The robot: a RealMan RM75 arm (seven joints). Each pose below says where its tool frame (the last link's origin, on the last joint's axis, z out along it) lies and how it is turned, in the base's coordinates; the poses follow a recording.
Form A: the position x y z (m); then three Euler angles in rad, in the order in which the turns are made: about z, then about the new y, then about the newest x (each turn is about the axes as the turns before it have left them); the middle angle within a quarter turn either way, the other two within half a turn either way.
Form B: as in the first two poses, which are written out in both.
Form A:
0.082, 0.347, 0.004, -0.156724, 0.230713, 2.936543
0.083, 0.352, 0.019, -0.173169, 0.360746, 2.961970
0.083, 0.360, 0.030, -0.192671, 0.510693, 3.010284
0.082, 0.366, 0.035, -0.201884, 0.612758, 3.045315
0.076, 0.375, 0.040, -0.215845, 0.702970, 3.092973
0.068, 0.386, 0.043, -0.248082, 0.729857, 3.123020
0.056, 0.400, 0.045, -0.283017, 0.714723, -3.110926
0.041, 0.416, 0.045, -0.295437, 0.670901, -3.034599
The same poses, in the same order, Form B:
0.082, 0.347, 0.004, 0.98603, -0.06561, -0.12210, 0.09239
0.083, 0.352, 0.019, 0.97753, -0.06870, -0.18563, 0.07245
0.083, 0.360, 0.030, 0.96261, -0.07637, -0.25697, 0.03894
0.082, 0.366, 0.035, 0.94894, -0.08153, -0.30435, 0.01529
0.076, 0.375, 0.040, -0.93403, 0.09278, 0.34465, 0.01439
0.068, 0.386, 0.043, -0.92734, 0.11228, 0.35520, 0.03554
0.056, 0.400, 0.045, -0.92659, 0.13742, 0.34424, 0.06355
0.041, 0.416, 0.045, -0.93005, 0.15619, 0.31771, 0.09832

